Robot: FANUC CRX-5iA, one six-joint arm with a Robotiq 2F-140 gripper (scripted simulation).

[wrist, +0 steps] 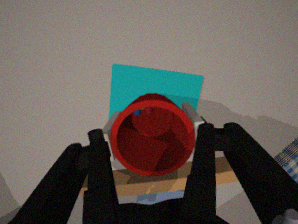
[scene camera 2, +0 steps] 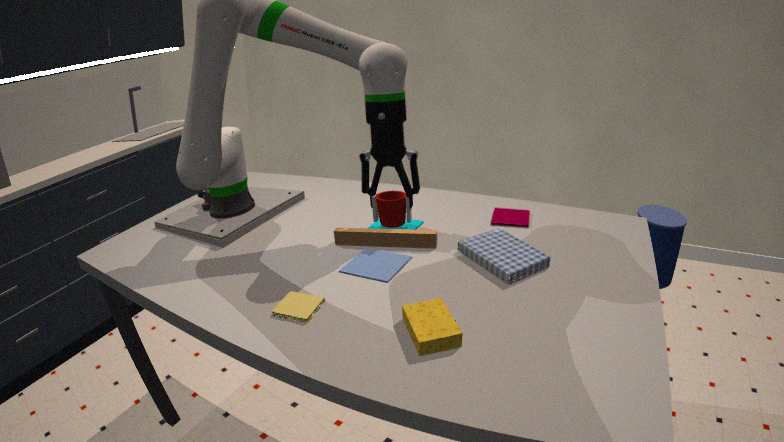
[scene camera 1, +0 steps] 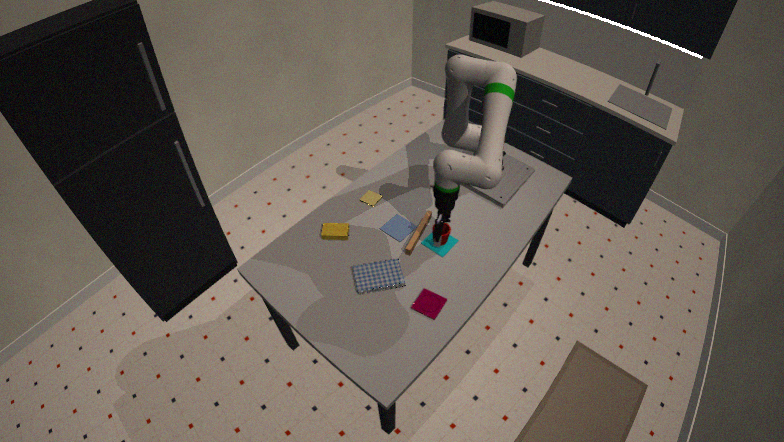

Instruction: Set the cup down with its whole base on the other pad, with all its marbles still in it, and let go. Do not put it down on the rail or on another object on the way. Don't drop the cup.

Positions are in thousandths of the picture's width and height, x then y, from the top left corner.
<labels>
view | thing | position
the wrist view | my gripper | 512, 525
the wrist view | red cup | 522, 645
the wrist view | wooden rail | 428, 819
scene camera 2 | my gripper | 501, 499
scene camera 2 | red cup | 499, 465
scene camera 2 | blue-checked block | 649, 585
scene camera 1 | blue-checked block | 490, 623
</labels>
